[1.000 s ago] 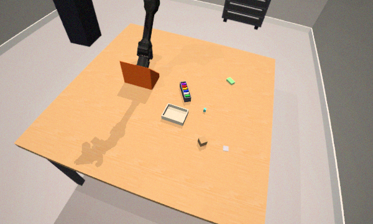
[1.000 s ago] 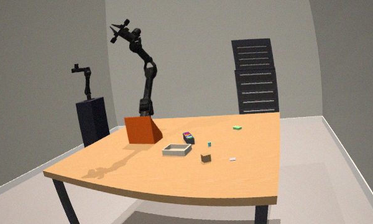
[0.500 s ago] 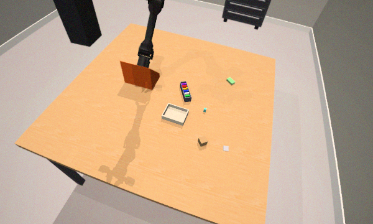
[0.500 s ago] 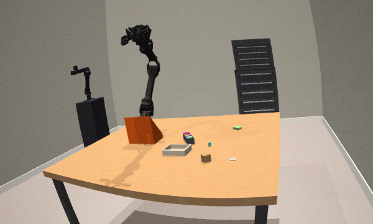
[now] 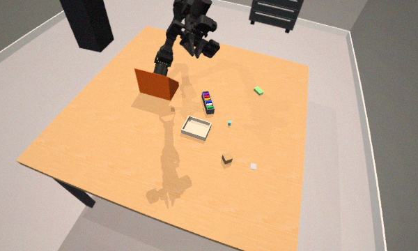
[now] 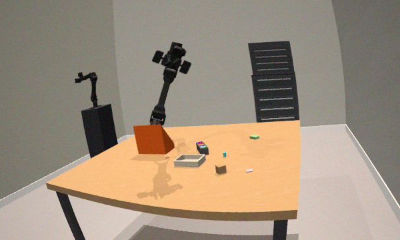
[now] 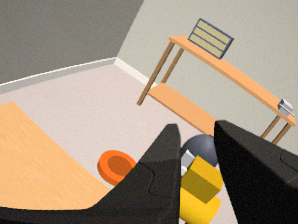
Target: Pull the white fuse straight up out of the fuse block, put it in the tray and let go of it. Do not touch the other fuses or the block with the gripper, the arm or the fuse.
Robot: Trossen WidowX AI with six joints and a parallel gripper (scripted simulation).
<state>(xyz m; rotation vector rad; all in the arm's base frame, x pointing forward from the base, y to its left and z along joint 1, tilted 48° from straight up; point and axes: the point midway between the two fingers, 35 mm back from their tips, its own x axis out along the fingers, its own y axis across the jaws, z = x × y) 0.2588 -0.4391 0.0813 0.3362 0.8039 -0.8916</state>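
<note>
Right now the white fuse is 480 mm below my gripper tip, 240 mm to the left of it and 10 mm ahead of it. The rest, counted from my gripper tip: pale tray: 500 mm below, 80 mm to the left, 10 mm behind; green fuse: 480 mm below, 220 mm to the left, 20 mm ahead; brown cube: 490 mm below, 180 mm ahead, 50 mm to the right.
</note>
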